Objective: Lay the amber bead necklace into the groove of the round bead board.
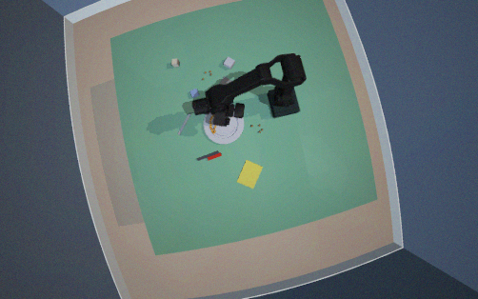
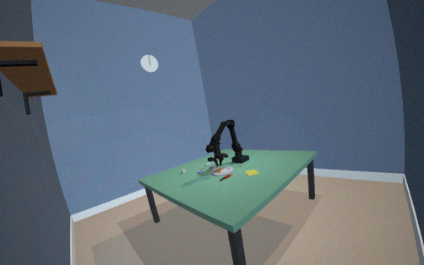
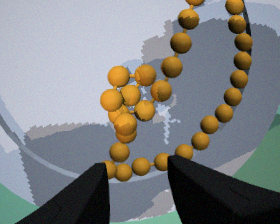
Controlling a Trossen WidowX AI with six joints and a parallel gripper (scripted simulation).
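My gripper tip is now 5 cm to the right of the round grey bead board and 3 cm above it. Round my gripper tip: grey rod: 21 cm ahead, 4 cm to the left, 4 cm below; then blue block: 15 cm ahead, 12 cm to the right, 3 cm below; then grey plate: 14 cm to the right, 4 cm below, 1 cm behind.
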